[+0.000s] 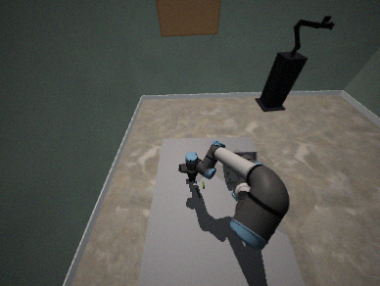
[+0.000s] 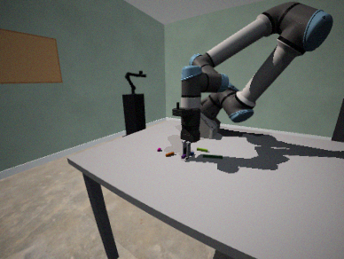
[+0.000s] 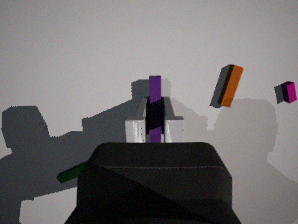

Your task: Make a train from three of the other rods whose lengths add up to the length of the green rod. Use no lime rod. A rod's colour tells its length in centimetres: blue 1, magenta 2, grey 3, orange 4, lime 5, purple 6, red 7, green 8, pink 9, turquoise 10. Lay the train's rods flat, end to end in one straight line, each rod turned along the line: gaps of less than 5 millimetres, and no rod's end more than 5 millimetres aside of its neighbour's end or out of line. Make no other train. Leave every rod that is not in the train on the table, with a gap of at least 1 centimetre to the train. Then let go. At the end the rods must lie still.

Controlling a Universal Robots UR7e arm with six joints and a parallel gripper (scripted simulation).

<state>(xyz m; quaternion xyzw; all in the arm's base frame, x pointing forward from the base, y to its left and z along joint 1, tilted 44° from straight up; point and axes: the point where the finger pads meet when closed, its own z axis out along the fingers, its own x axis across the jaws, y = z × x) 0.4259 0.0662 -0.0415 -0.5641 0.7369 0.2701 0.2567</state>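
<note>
The orange rod is 80 mm to the right of my hand and 30 mm below it. Also, from my hand: lime rod (100 mm behind, 40 mm to the left, 30 mm below); green rod (50 mm behind, 100 mm to the left, 30 mm below); purple rod (10 mm below).
</note>
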